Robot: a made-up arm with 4 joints. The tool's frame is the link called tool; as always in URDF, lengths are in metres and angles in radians. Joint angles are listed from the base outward.
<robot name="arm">
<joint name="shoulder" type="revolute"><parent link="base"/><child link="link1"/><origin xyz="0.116 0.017 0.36"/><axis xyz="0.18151 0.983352 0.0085"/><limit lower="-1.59" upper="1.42"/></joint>
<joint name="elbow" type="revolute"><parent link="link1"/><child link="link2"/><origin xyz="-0.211 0.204 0.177"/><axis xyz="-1 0 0"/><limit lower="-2.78" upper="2.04"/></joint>
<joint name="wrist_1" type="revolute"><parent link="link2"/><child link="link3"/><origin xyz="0.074 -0.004 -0.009"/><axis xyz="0 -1 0"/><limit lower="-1.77" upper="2.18"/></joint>
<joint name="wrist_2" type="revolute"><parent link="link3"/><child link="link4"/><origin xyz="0.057 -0.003 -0.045"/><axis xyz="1 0 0"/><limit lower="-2.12" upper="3.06"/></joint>
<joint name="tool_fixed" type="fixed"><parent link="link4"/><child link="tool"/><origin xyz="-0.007 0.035 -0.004" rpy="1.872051 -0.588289 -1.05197"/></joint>
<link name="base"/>
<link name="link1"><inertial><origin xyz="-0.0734 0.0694 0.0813"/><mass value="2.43"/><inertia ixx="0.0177" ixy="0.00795" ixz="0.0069" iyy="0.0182" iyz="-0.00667" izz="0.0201"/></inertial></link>
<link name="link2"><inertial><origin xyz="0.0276 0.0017 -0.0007"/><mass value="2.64"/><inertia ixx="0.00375" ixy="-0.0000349" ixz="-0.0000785" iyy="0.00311" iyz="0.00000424" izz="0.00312"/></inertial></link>
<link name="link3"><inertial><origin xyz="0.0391 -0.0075 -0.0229"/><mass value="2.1"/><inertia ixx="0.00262" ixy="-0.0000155" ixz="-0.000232" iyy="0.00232" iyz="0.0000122" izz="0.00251"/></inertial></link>
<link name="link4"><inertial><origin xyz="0.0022 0.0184 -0.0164"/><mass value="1.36"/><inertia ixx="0.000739" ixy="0" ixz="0" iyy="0.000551" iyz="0" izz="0.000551"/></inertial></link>
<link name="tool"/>
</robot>
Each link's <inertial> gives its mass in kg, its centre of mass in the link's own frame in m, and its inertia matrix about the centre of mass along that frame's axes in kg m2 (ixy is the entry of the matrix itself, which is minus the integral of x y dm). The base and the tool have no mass. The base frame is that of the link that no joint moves.
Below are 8 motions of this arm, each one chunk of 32 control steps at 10 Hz.
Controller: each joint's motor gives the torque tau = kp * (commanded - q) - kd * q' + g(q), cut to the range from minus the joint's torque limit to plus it. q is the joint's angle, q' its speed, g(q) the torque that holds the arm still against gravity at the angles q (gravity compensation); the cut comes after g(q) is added. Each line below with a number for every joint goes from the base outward.
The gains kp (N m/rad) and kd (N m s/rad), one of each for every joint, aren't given. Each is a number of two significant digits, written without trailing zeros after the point. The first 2 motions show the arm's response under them.
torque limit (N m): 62 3.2 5.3 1
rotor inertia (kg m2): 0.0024 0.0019 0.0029 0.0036
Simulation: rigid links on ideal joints. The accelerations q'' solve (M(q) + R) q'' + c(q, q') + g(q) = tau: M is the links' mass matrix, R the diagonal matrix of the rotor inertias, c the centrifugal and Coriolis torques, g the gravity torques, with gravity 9.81 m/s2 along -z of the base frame. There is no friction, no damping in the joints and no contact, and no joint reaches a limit. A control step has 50 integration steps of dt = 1/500 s. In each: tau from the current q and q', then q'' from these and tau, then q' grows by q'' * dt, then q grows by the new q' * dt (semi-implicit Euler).
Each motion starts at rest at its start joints. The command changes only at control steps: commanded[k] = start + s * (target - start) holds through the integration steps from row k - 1 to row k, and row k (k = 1, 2, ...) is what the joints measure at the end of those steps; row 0 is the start. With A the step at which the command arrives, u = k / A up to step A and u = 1 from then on. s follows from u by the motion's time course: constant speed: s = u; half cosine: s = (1 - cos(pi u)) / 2; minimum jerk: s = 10 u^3 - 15 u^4 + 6 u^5; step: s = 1 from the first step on.
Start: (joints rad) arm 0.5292 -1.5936 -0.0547 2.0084
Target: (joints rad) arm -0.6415 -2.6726 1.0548 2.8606
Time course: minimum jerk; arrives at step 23
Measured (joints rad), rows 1 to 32:
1: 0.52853 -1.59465 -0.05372 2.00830
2: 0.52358 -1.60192 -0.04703 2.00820
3: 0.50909 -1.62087 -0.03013 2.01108
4: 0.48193 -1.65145 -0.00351 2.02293
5: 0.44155 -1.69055 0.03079 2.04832
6: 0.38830 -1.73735 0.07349 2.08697
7: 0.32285 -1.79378 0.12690 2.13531
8: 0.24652 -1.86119 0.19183 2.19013
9: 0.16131 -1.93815 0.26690 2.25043
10: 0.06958 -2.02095 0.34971 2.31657
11: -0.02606 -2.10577 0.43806 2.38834
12: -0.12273 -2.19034 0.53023 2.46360
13: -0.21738 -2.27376 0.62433 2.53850
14: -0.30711 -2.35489 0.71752 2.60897
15: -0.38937 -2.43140 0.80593 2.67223
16: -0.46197 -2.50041 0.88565 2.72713
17: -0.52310 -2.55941 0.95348 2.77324
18: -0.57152 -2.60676 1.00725 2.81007
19: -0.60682 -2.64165 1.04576 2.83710
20: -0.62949 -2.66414 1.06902 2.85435
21: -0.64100 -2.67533 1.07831 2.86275
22: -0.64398 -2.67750 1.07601 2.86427
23: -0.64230 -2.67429 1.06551 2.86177
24: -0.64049 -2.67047 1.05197 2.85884
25: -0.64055 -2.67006 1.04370 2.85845
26: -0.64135 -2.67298 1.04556 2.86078
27: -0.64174 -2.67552 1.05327 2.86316
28: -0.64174 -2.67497 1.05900 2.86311
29: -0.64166 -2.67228 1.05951 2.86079
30: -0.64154 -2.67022 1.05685 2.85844
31: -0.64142 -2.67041 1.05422 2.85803
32: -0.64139 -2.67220 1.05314 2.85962
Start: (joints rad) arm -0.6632 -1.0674 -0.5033 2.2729
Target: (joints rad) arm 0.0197 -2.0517 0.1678 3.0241
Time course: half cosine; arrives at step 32
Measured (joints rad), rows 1 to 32:
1: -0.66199 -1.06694 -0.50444 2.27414
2: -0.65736 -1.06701 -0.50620 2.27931
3: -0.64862 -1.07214 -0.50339 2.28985
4: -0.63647 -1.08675 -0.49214 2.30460
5: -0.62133 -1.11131 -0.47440 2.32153
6: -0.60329 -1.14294 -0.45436 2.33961
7: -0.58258 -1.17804 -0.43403 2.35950
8: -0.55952 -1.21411 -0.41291 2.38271
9: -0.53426 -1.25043 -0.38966 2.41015
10: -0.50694 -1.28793 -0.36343 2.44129
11: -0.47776 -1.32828 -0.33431 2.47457
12: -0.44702 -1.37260 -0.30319 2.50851
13: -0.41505 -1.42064 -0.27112 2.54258
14: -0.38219 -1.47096 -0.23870 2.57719
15: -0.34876 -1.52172 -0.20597 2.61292
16: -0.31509 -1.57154 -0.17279 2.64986
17: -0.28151 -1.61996 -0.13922 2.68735
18: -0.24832 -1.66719 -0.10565 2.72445
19: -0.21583 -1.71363 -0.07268 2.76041
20: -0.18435 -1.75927 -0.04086 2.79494
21: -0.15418 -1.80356 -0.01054 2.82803
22: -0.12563 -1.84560 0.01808 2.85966
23: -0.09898 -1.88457 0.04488 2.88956
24: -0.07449 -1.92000 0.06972 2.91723
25: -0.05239 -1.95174 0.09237 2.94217
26: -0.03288 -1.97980 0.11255 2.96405
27: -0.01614 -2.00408 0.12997 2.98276
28: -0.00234 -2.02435 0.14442 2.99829
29: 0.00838 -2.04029 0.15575 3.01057
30: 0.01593 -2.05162 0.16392 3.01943
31: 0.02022 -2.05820 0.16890 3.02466
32: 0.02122 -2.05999 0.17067 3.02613
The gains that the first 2 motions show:
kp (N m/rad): 81 1.1 1.4 0.51
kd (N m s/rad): 2.5 0.045 0.077 0.02
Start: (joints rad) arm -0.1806 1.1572 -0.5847 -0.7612
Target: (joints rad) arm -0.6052 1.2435 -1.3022 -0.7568
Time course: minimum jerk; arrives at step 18
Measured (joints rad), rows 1 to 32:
1: -0.18110 1.15778 -0.58442 -0.76122
2: -0.18471 1.16169 -0.58335 -0.76148
3: -0.19482 1.17136 -0.58492 -0.76261
4: -0.21303 1.18558 -0.59810 -0.76522
5: -0.23918 1.20093 -0.63158 -0.76905
6: -0.27254 1.21464 -0.68804 -0.77282
7: -0.31193 1.22525 -0.76375 -0.77504
8: -0.35551 1.23192 -0.85147 -0.77485
9: -0.40096 1.23414 -0.94317 -0.77218
10: -0.44595 1.23193 -1.03185 -0.76756
11: -0.48829 1.22602 -1.11246 -0.76172
12: -0.52602 1.21785 -1.18199 -0.75543
13: -0.55747 1.20945 -1.23874 -0.74947
14: -0.58145 1.20313 -1.28169 -0.74475
15: -0.59745 1.20088 -1.31031 -0.74209
16: -0.60584 1.20393 -1.32475 -0.74209
17: -0.60797 1.21257 -1.32630 -0.74488
18: -0.60643 1.22644 -1.31768 -0.75007
19: -0.60455 1.24418 -1.30370 -0.75682
20: -0.60400 1.26059 -1.29182 -0.76331
21: -0.60417 1.26868 -1.28840 -0.76709
22: -0.60444 1.26592 -1.29338 -0.76665
23: -0.60486 1.25537 -1.30146 -0.76243
24: -0.60545 1.24231 -1.30735 -0.75652
25: -0.60584 1.23161 -1.30887 -0.75150
26: -0.60586 1.22662 -1.30664 -0.74924
27: -0.60561 1.22846 -1.30285 -0.75017
28: -0.60530 1.23558 -1.29978 -0.75341
29: -0.60503 1.24457 -1.29879 -0.75738
30: -0.60487 1.25185 -1.29980 -0.76051
31: -0.60485 1.25499 -1.30172 -0.76183
32: -0.60495 1.25349 -1.30329 -0.76113

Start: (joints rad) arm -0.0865 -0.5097 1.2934 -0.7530
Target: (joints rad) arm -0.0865 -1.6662 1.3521 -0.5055
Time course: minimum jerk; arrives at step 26
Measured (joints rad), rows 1 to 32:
1: -0.08650 -0.50996 1.29342 -0.75292
2: -0.08649 -0.51207 1.29359 -0.75225
3: -0.08646 -0.51939 1.29413 -0.75013
4: -0.08644 -0.53555 1.29521 -0.74586
5: -0.08642 -0.56281 1.29685 -0.73936
6: -0.08642 -0.60147 1.29897 -0.73092
7: -0.08642 -0.65053 1.30149 -0.72077
8: -0.08641 -0.70867 1.30440 -0.70884
9: -0.08640 -0.77481 1.30772 -0.69499
10: -0.08639 -0.84796 1.31148 -0.67930
11: -0.08640 -0.92692 1.31561 -0.66222
12: -0.08641 -1.01000 1.31999 -0.64441
13: -0.08644 -1.09514 1.32443 -0.62649
14: -0.08647 -1.18013 1.32876 -0.60884
15: -0.08651 -1.26285 1.33285 -0.59171
16: -0.08654 -1.34137 1.33662 -0.57537
17: -0.08657 -1.41396 1.34004 -0.56015
18: -0.08660 -1.47910 1.34307 -0.54648
19: -0.08662 -1.53551 1.34569 -0.53469
20: -0.08663 -1.58221 1.34787 -0.52500
21: -0.08664 -1.61868 1.34959 -0.51744
22: -0.08664 -1.64487 1.35083 -0.51193
23: -0.08662 -1.66135 1.35163 -0.50832
24: -0.08660 -1.66931 1.35206 -0.50634
25: -0.08657 -1.67069 1.35220 -0.50561
26: -0.08653 -1.66819 1.35218 -0.50557
27: -0.08648 -1.66506 1.35211 -0.50556
28: -0.08645 -1.66373 1.35209 -0.50526
29: -0.08646 -1.66456 1.35209 -0.50495
30: -0.08650 -1.66626 1.35212 -0.50505
31: -0.08653 -1.66736 1.35213 -0.50554
32: -0.08653 -1.66731 1.35212 -0.50600

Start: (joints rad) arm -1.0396 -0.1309 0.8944 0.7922
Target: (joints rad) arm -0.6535 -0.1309 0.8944 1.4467
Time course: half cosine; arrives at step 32
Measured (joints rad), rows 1 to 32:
1: -1.03896 -0.13075 0.89407 0.79320
2: -1.03634 -0.13030 0.89307 0.79720
3: -1.03118 -0.12986 0.89201 0.80499
4: -1.02408 -0.12987 0.89187 0.81606
5: -1.01560 -0.13024 0.89266 0.83020
6: -1.00568 -0.13056 0.89358 0.84758
7: -0.99412 -0.13060 0.89406 0.86787
8: -0.98100 -0.13048 0.89413 0.89020
9: -0.96660 -0.13041 0.89410 0.91407
10: -0.95113 -0.13043 0.89415 0.93965
11: -0.93466 -0.13048 0.89428 0.96727
12: -0.91731 -0.13052 0.89450 0.99681
13: -0.89925 -0.13058 0.89480 1.02772
14: -0.88070 -0.13068 0.89513 1.05938
15: -0.86184 -0.13077 0.89540 1.09140
16: -0.84282 -0.13082 0.89554 1.12357
17: -0.82384 -0.13085 0.89560 1.15570
18: -0.80507 -0.13088 0.89563 1.18755
19: -0.78670 -0.13094 0.89568 1.21881
20: -0.76891 -0.13102 0.89576 1.24916
21: -0.75187 -0.13111 0.89582 1.27826
22: -0.73574 -0.13118 0.89585 1.30580
23: -0.72067 -0.13123 0.89583 1.33151
24: -0.70682 -0.13127 0.89577 1.35517
25: -0.69432 -0.13131 0.89570 1.37657
26: -0.68328 -0.13136 0.89563 1.39552
27: -0.67381 -0.13140 0.89558 1.41183
28: -0.66600 -0.13144 0.89553 1.42534
29: -0.65994 -0.13147 0.89548 1.43589
30: -0.65567 -0.13149 0.89544 1.44339
31: -0.65324 -0.13150 0.89541 1.44777
32: -0.65268 -0.13150 0.89538 1.44900

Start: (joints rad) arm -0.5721 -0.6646 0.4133 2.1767
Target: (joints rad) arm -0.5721 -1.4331 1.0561 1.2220
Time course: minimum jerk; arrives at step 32
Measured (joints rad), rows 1 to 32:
1: -0.57210 -0.66471 0.41338 2.17657
2: -0.57212 -0.66564 0.41404 2.17553
3: -0.57216 -0.66872 0.41624 2.17195
4: -0.57219 -0.67530 0.42104 2.16410
5: -0.57220 -0.68610 0.42920 2.15085
6: -0.57219 -0.70124 0.44108 2.13191
7: -0.57218 -0.72064 0.45672 2.10744
8: -0.57217 -0.74424 0.47605 2.07769
9: -0.57216 -0.77206 0.49892 2.04278
10: -0.57214 -0.80398 0.52514 2.00287
11: -0.57212 -0.83962 0.55448 1.95833
12: -0.57210 -0.87840 0.58656 1.90976
13: -0.57207 -0.91970 0.62096 1.85798
14: -0.57205 -0.96292 0.65715 1.80383
15: -0.57203 -1.00746 0.69456 1.74817
16: -0.57202 -1.05268 0.73261 1.69182
17: -0.57201 -1.09790 0.77070 1.63564
18: -0.57200 -1.14238 0.80821 1.58048
19: -0.57200 -1.18543 0.84459 1.52719
20: -0.57201 -1.22641 0.87926 1.47659
21: -0.57202 -1.26473 0.91171 1.42940
22: -0.57204 -1.29984 0.94148 1.38628
23: -0.57206 -1.33129 0.96818 1.34777
24: -0.57208 -1.35869 0.99148 1.31428
25: -0.57209 -1.38177 1.01119 1.28610
26: -0.57211 -1.40041 1.02719 1.26335
27: -0.57212 -1.41463 1.03950 1.24596
28: -0.57212 -1.42464 1.04829 1.23367
29: -0.57212 -1.43084 1.05385 1.22598
30: -0.57212 -1.43381 1.05667 1.22215
31: -0.57212 -1.43439 1.05739 1.22117
32: -0.57211 -1.43363 1.05686 1.22174

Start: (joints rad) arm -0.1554 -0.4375 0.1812 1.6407
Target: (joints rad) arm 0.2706 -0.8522 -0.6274 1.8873
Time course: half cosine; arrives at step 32
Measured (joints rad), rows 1 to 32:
1: -0.15459 -0.43770 0.17944 1.64110
2: -0.15152 -0.43908 0.17327 1.64255
3: -0.14582 -0.44314 0.16292 1.64526
4: -0.13817 -0.45053 0.14999 1.64931
5: -0.12887 -0.46050 0.13423 1.65488
6: -0.11781 -0.47189 0.11454 1.66184
7: -0.10497 -0.48417 0.09086 1.66961
8: -0.09058 -0.49752 0.06397 1.67780
9: -0.07479 -0.51233 0.03449 1.68650
10: -0.05773 -0.52874 0.00268 1.69607
11: -0.03953 -0.54658 -0.03120 1.70661
12: -0.02039 -0.56548 -0.06689 1.71794
13: -0.00052 -0.58506 -0.10409 1.72969
14: 0.01991 -0.60507 -0.14251 1.74159
15: 0.04070 -0.62538 -0.18177 1.75353
16: 0.06165 -0.64592 -0.22145 1.76555
17: 0.08257 -0.66659 -0.26112 1.77762
18: 0.10325 -0.68720 -0.30038 1.78965
19: 0.12349 -0.70750 -0.33886 1.80145
20: 0.14310 -0.72725 -0.37621 1.81283
21: 0.16189 -0.74621 -0.41208 1.82368
22: 0.17968 -0.76419 -0.44613 1.83392
23: 0.19629 -0.78104 -0.47804 1.84350
24: 0.21157 -0.79661 -0.50747 1.85233
25: 0.22537 -0.81076 -0.53415 1.86033
26: 0.23756 -0.82333 -0.55783 1.86739
27: 0.24801 -0.83419 -0.57828 1.87344
28: 0.25663 -0.84320 -0.59531 1.87843
29: 0.26333 -0.85026 -0.60878 1.88232
30: 0.26805 -0.85531 -0.61854 1.88509
31: 0.27073 -0.85827 -0.62452 1.88671
32: 0.27136 -0.85914 -0.62664 1.88717

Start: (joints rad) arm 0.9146 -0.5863 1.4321 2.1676
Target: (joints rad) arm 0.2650 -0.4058 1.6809 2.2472
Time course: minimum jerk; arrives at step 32
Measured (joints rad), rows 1 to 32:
1: 0.91448 -0.58622 1.43201 2.16758
2: 0.91351 -0.58569 1.43144 2.16746
3: 0.91048 -0.58425 1.43047 2.16720
4: 0.90442 -0.58188 1.43027 2.16704
5: 0.89493 -0.57887 1.43235 2.16748
6: 0.88192 -0.57528 1.43718 2.16889
7: 0.86528 -0.57084 1.44417 2.17121
8: 0.84494 -0.56527 1.45249 2.17407
9: 0.82100 -0.55850 1.46188 2.17711
10: 0.79370 -0.55068 1.47251 2.18025
11: 0.76339 -0.54201 1.48458 2.18368
12: 0.73044 -0.53268 1.49802 2.18759
13: 0.69532 -0.52285 1.51256 2.19202
14: 0.65855 -0.51270 1.52785 2.19682
15: 0.62071 -0.50236 1.54358 2.20177
16: 0.58239 -0.49195 1.55943 2.20673
17: 0.54418 -0.48161 1.57518 2.21161
18: 0.50668 -0.47149 1.59061 2.21641
19: 0.47046 -0.46177 1.60554 2.22109
20: 0.43608 -0.45262 1.61973 2.22561
21: 0.40405 -0.44418 1.63294 2.22985
22: 0.37481 -0.43653 1.64496 2.23374
23: 0.34875 -0.42973 1.65562 2.23720
24: 0.32614 -0.42382 1.66479 2.24019
25: 0.30717 -0.41881 1.67238 2.24268
26: 0.29193 -0.41471 1.67835 2.24465
27: 0.28036 -0.41152 1.68268 2.24613
28: 0.27225 -0.40918 1.68540 2.24712
29: 0.26726 -0.40761 1.68659 2.24767
30: 0.26487 -0.40668 1.68638 2.24783
31: 0.26436 -0.40618 1.68499 2.24771
32: 0.26483 -0.40590 1.68271 2.24740

